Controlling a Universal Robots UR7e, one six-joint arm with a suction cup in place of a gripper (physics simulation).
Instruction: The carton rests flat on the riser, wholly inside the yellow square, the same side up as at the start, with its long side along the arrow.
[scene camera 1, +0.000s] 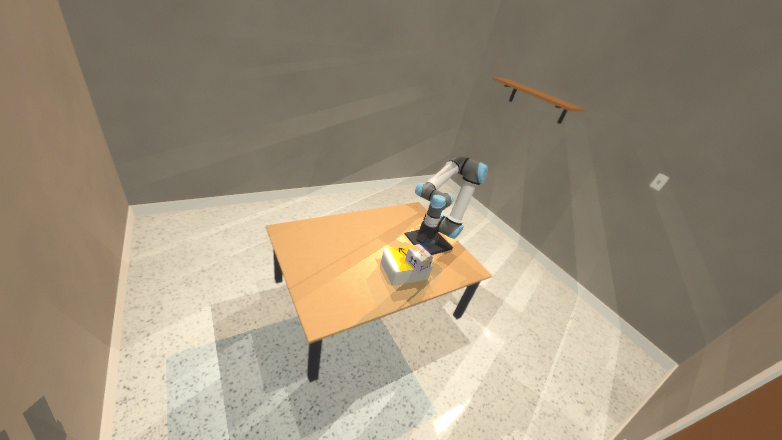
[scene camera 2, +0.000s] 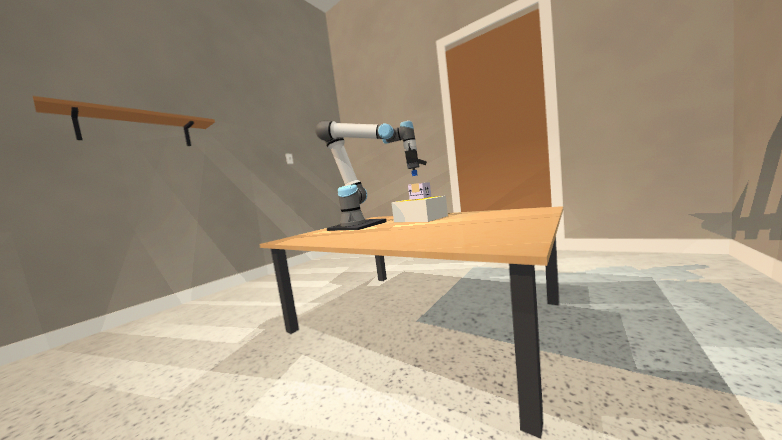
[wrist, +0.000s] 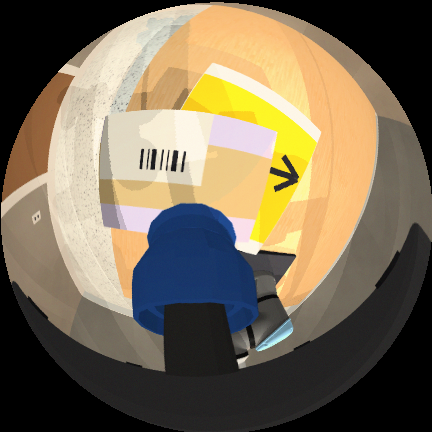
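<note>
The lilac carton, with tan tape and a barcode label on top, sits level on the white riser. It covers part of the yellow square and reaches past its edge, over the riser's edge on the side away from the arrowhead. Its long side runs roughly along the black arrow. My blue suction cup is open and hangs above the carton, with a gap visible in scene camera 2. The carton's underside is hidden.
The riser stands on the wooden table, near the arm's black base plate. A wall shelf is mounted behind the arm in scene camera 1. A brown door stands beyond the table in scene camera 2.
</note>
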